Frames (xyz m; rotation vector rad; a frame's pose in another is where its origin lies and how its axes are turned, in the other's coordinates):
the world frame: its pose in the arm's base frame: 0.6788 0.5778 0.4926 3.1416 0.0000 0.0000
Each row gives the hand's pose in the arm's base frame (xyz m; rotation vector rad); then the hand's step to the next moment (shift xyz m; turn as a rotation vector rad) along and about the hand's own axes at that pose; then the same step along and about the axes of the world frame.
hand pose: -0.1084 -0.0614 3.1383 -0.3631 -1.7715 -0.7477
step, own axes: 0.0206 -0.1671 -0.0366 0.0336 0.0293 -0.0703
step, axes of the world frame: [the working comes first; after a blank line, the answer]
step, axes of the arm's base frame: -0.0774 -0.1518 -0.0251 0.0582 -0.0277 0.0527

-0.0774 0.1518 0.0251 0.0582 0.0277 -0.0527
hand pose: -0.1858 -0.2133 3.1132 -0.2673 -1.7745 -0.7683
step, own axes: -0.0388 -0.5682 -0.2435 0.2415 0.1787 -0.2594
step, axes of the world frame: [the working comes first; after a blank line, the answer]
step, axes of the arm's base frame: -0.1037 -0.5757 -0.2035 0.2118 -0.0712 0.3280

-0.1037 0.5758 0.2035 0.2118 0.0712 -0.3280
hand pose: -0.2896 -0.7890 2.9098 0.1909 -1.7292 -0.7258
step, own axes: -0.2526 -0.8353 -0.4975 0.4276 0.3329 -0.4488
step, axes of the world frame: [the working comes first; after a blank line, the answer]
step, axes of the arm's base frame: 0.3298 -0.7209 -0.6169 0.3694 -0.1090 0.5888

0.3298 0.7209 0.6169 0.3694 0.1090 -0.5888
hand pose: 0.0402 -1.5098 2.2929 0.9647 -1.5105 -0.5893
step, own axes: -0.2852 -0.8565 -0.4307 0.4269 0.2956 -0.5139
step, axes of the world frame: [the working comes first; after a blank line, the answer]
step, axes of the arm's base frame: 0.6140 -0.1476 -0.7756 0.4415 -0.1180 0.5700

0.6140 0.1476 0.7756 0.4415 0.1179 -0.5700
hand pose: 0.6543 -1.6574 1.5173 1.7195 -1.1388 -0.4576
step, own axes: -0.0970 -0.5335 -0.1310 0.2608 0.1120 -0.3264
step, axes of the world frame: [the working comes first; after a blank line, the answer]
step, axes of the arm's base frame: 0.3039 0.1908 -0.4271 0.3117 -0.0604 0.2938

0.3039 -0.1908 0.4271 0.3117 0.0604 -0.2938
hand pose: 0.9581 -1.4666 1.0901 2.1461 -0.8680 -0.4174
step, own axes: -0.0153 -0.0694 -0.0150 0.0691 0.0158 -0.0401
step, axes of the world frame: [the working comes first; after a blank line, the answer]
step, axes of the arm's base frame: 0.0282 0.0515 -0.0427 0.0638 -0.0343 0.0371

0.0282 -0.0515 0.0427 0.0638 0.0343 -0.0371
